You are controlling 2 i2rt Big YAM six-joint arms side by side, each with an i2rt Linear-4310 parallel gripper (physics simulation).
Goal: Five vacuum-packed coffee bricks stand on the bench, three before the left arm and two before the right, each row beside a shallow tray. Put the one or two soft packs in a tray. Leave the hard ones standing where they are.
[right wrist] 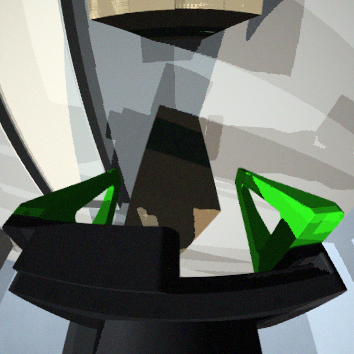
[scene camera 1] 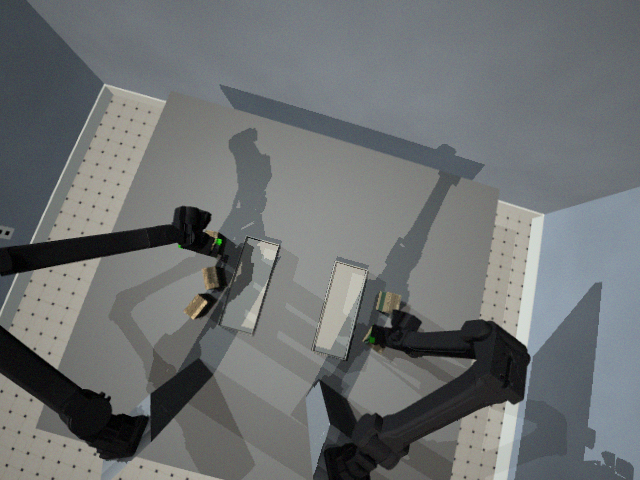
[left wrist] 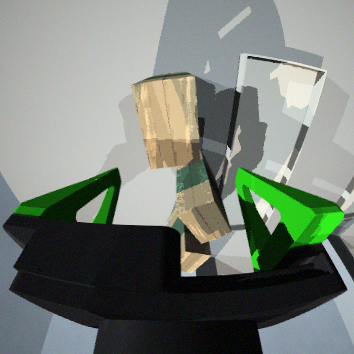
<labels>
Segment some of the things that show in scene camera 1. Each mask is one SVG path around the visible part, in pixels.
A shallow tray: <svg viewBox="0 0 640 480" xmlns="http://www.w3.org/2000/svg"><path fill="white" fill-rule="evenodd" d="M335 261L311 351L346 361L367 269Z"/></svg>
A shallow tray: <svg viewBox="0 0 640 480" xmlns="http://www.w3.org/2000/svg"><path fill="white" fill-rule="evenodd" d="M246 235L217 326L253 335L279 244Z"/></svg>
</labels>
